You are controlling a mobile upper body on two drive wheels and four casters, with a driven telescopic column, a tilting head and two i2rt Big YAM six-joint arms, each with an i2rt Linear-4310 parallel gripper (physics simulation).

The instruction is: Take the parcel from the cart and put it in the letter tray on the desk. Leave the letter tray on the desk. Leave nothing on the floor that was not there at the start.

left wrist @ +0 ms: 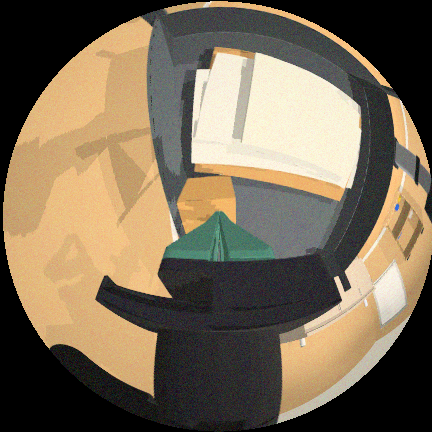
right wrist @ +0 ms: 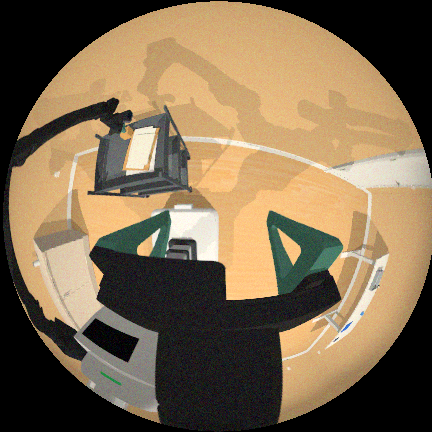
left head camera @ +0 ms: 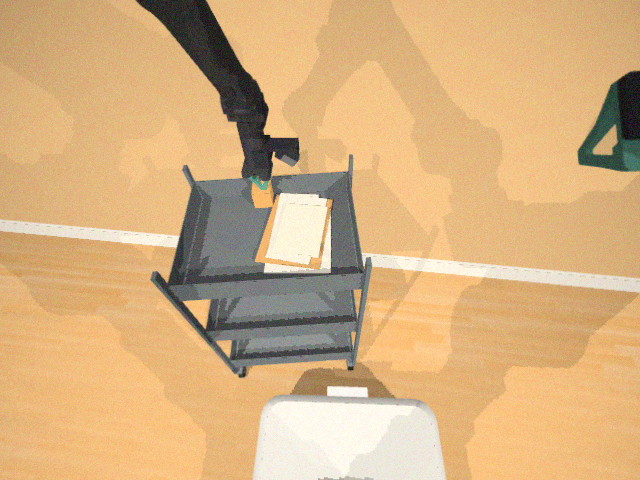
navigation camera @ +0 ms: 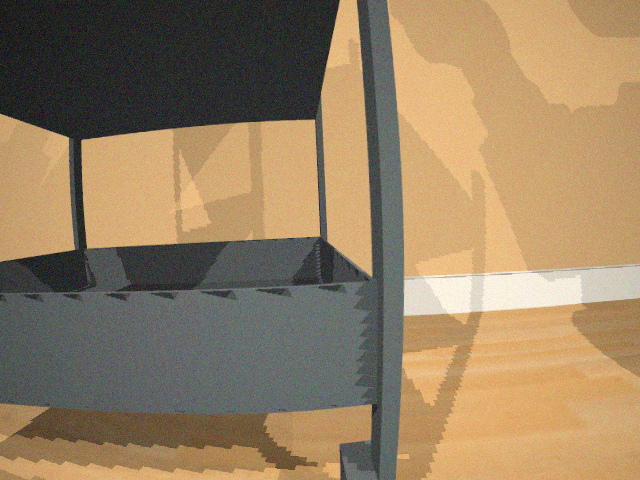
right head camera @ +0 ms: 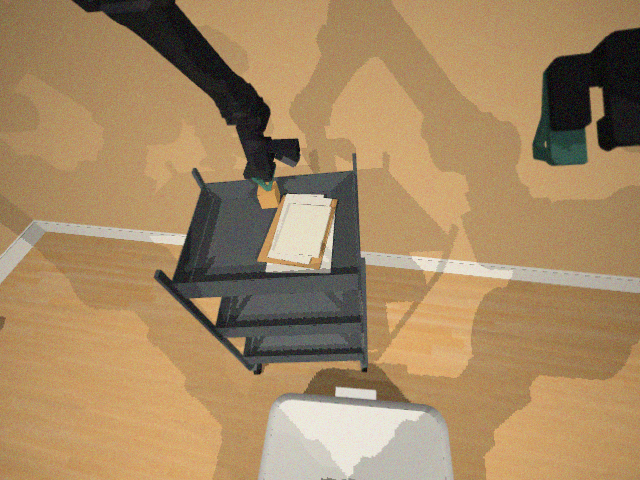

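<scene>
The parcel, a small orange-brown box, stands in the top shelf of the grey cart, near the far edge and beside the papers. My left gripper is shut with its fingertips together and nothing between them. Its tips are right at the parcel and overlap its near part in the left wrist view; whether they touch it I cannot tell. My right gripper is open and empty, well away to the right of the cart. I cannot make out the letter tray for certain.
Papers and a brown envelope lie beside the parcel. Raised corner posts stand on the cart. The robot's white base is close to its front. A white table-like piece and a beige cabinet stand farther off.
</scene>
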